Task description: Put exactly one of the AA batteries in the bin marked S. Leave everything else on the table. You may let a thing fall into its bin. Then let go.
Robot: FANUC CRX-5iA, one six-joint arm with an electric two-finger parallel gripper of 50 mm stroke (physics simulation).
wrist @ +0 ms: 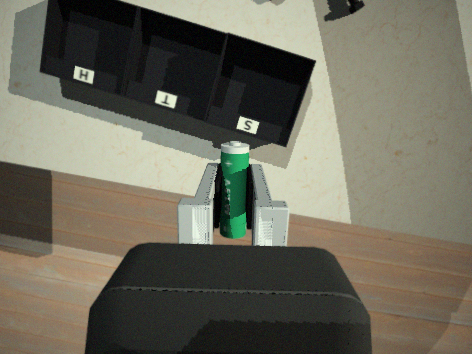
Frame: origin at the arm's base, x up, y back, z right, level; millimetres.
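Seen in the pictures: gripper, fingertip midpoint: [234, 183].
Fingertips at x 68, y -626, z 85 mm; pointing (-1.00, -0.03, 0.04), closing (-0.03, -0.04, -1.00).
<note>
A point is followed by its place in that frame.
A green AA battery [234, 192] @(x 80, y -627, z 84 mm) with a white top end is held between the two fingers of my gripper [234, 183] @(x 68, y -626, z 85 mm), which is shut on it. Its white end points toward the top of the view, toward the bin row. The bin marked S [248, 125] @(x -77, y -615, z 77 mm) is the rightmost compartment of a black three-part box, just beyond the battery's tip in the view. I see no battery in the visible part of that bin; its inside is dark. The battery appears above the table, near its front edge, and outside the S bin's opening in the view.
The bins marked T [166, 99] @(x -84, y -590, z 158 mm) and H [83, 75] @(x -84, y -565, z 239 mm) lie to the left of S in the same box. A dark object [345, 7] @(x -105, y -507, z -19 mm) is partly visible at the top edge, right of the box. The pale table top [320, 195] @(x -113, y -700, z -5 mm) ends at a wooden surface [125, 210] below it.
</note>
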